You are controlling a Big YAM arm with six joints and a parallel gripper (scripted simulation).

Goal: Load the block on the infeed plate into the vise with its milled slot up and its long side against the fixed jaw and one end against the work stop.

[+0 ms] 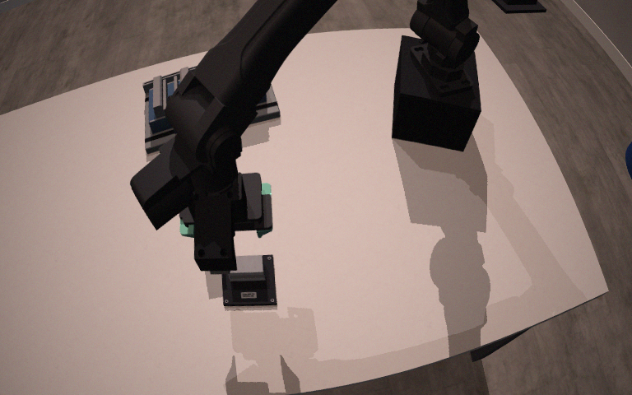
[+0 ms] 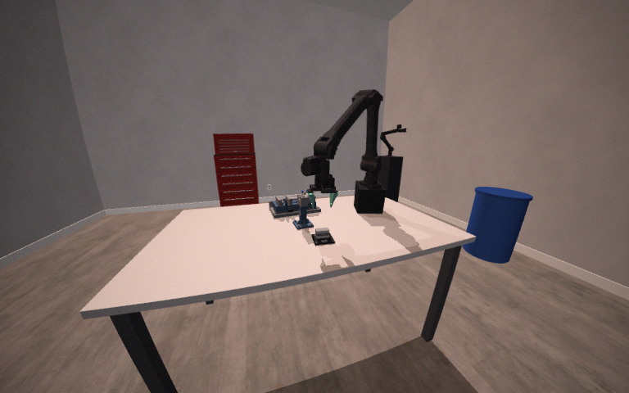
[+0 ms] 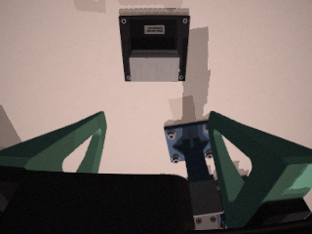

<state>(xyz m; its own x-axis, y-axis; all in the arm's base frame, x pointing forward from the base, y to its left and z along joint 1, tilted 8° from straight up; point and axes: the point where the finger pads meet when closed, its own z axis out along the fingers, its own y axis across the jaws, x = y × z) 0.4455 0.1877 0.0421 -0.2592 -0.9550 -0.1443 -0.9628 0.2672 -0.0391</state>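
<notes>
Right now my hand is 13 cm above the part and 1 cm to the right of it. Also, from my hand: black infeed plate 15 cm below, 1 cm to the left; then moving jaw 41 cm to the right, 8 cm below, 2 cm ahead; then dark short rod 36 cm to the right, 7 cm below, 6 cm ahead.
</notes>
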